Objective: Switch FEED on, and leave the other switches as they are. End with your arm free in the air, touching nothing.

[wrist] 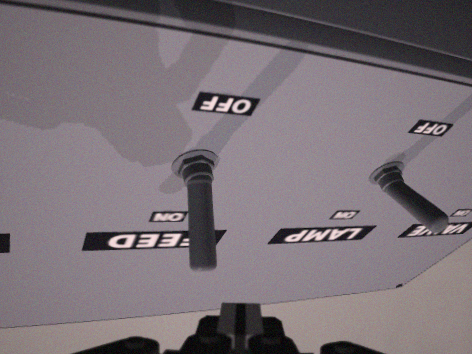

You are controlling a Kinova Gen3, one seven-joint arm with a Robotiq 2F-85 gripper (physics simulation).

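Frame: origin at the arm's base, x ahead, y left, z up, level; centimetres.
Where they show: gripper, fingertip midpoint: (240, 329).
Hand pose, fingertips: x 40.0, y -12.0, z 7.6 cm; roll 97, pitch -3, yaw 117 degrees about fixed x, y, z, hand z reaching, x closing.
Observation:
Each offset is from my fingertips to the top centre of the thing. "*": to the spot under its first point.
The FEED switch lever {* dx +3.7, dy +0.1, dz -4.0 cm} (201, 220) leans to the ON side. It points down in the wrist view, across the right end of the FEED label {dx +11.1, dy +0.3, dz -2.6 cm} (132, 241) and beside its ON mark {* dx +8.8, dy +0.3, dz -4.4 cm} (168, 216). The LAMP switch lever {* dx +2.3, dy +11.8, dz -4.7 cm} (415, 202) is angled differently, leaning to the OFF side; its tip overlaps the VALVE label {* dx +11.4, dy +26.9, dz -3.0 cm} (457, 230). The LAMP label {dx +11.1, dy +12.3, dz -2.6 cm} (322, 234) is at its lower left. My gripper (240, 329) is shut and empty at the bottom of the view, below and right of the FEED lever's tip, with a visible gap between them.
The pale panel (300, 150) carries the switches, its labels upside down. A dark casing edge (350, 47) runs along the top. Part of another black label {* dx +11.0, dy -7.9, dz -3.1 cm} (4, 243) shows at the left edge. The VALVE and other levers are outside the view. Shadows cross the upper left panel.

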